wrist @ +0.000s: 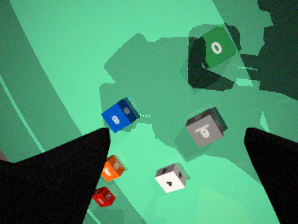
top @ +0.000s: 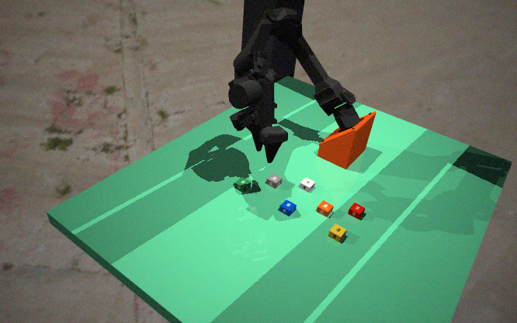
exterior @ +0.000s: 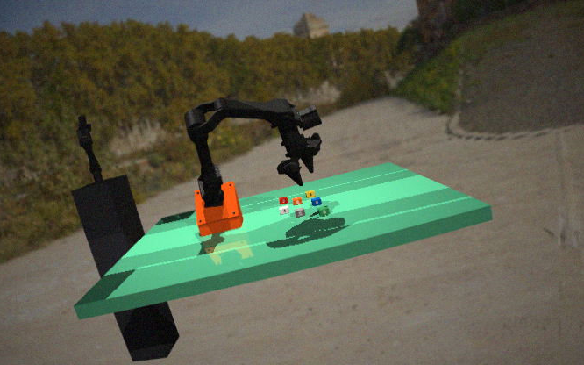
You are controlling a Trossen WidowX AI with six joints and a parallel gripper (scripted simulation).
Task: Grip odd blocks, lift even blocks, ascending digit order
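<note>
The green block lies 10 cm below my gripper tip, 4 cm to the right of it and 3 cm ahead of it. The rest, counted from my gripper tip: grey block (10 cm below, 5 cm behind, 1 cm to the left); blue block (11 cm to the left, 10 cm below, 1 cm ahead); white block (11 cm behind, 10 cm below, 8 cm to the left).
</note>
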